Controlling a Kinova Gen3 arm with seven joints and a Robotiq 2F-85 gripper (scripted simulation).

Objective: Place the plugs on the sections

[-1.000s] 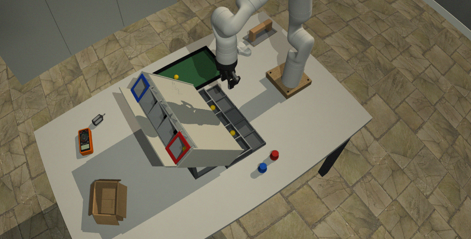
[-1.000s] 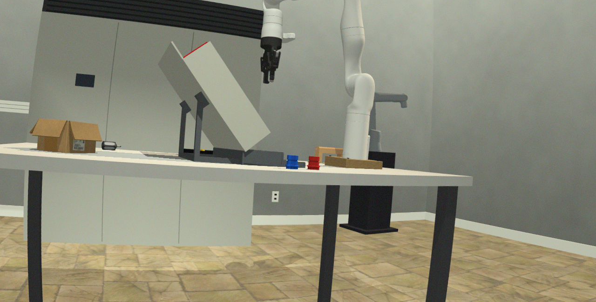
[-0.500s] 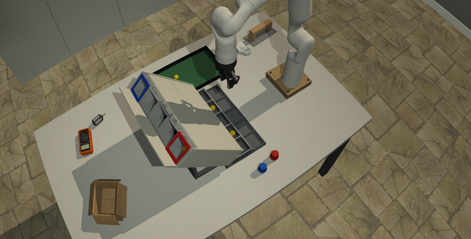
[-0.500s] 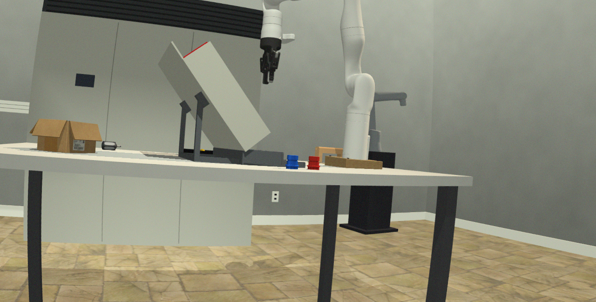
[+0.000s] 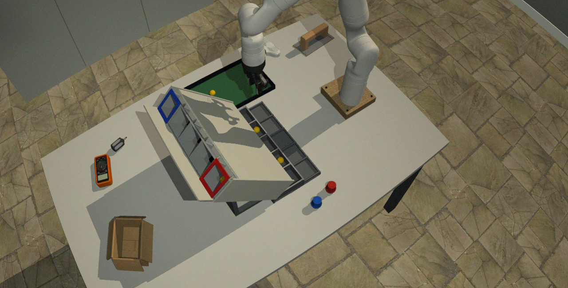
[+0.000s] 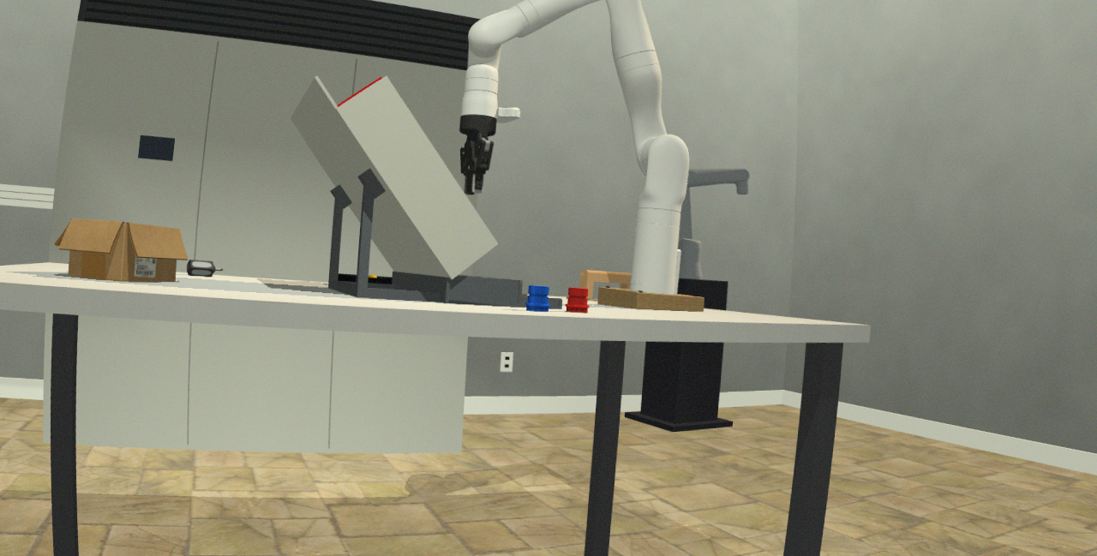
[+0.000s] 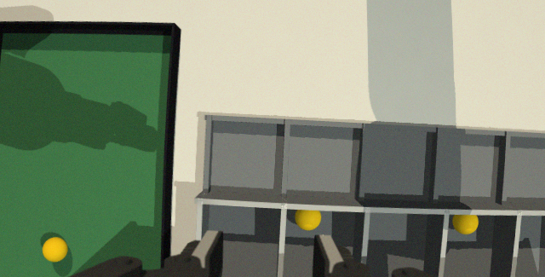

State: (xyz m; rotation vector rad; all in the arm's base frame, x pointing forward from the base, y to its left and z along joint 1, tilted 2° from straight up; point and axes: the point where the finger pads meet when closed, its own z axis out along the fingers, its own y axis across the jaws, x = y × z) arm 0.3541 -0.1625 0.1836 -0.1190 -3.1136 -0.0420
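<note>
My hand is 20 mm short of the green marble tray, 210 mm to the left of it and 220 mm above it. The rest, counted from my hand: orange multimeter: 630 mm ahead, 210 mm to the right, 210 mm below; then dark object: 500 mm ahead, 280 mm to the right, 210 mm below; then beige cover: 170 mm ahead, 110 mm to the left, 20 mm below.
</note>
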